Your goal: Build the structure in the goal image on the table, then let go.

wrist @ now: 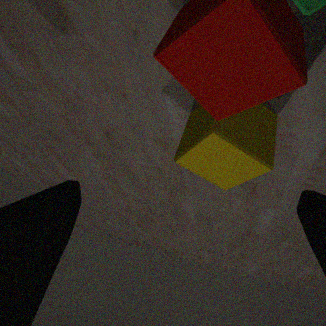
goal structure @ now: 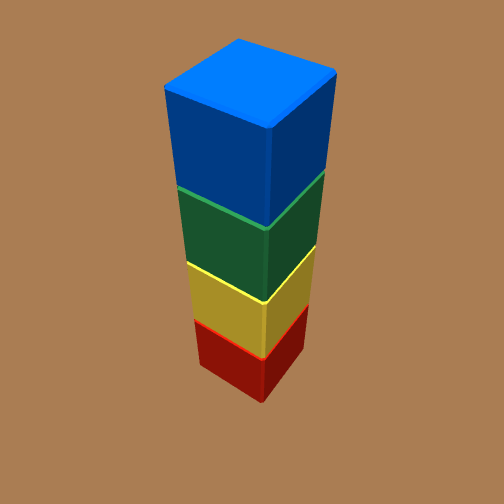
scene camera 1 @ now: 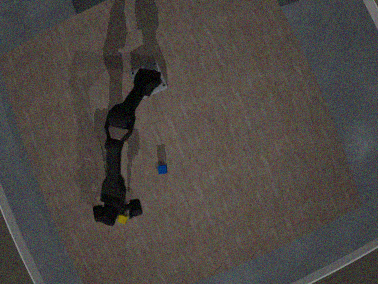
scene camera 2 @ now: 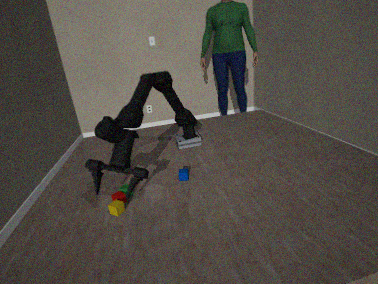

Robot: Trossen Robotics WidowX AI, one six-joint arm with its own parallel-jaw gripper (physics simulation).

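A yellow cube [scene camera 1: 122,219] [scene camera 2: 116,208] [wrist: 225,160] lies at the near end of a diagonal row. A red cube [scene camera 2: 119,196] [wrist: 232,60] is right behind it and overlaps its edge in the wrist view; whether they touch I cannot tell. A green cube [scene camera 2: 125,188] [wrist: 310,5] is behind the red one, partly hidden by a finger in scene camera 2. A blue cube [scene camera 1: 162,169] [scene camera 2: 183,174] stands apart, nearer the arm's base. My gripper [scene camera 1: 121,212] [scene camera 2: 113,196] [wrist: 191,196] is open and empty, around and above the row, with the yellow cube off-centre towards the right finger in the wrist view.
The arm's pale base plate [scene camera 1: 161,89] [scene camera 2: 189,143] stands behind the cubes. A person in a green top [scene camera 2: 229,30] stands at the back wall. A side wall with a white skirting [scene camera 2: 40,200] runs along the left. The arm casts long shadows and the light is dim.
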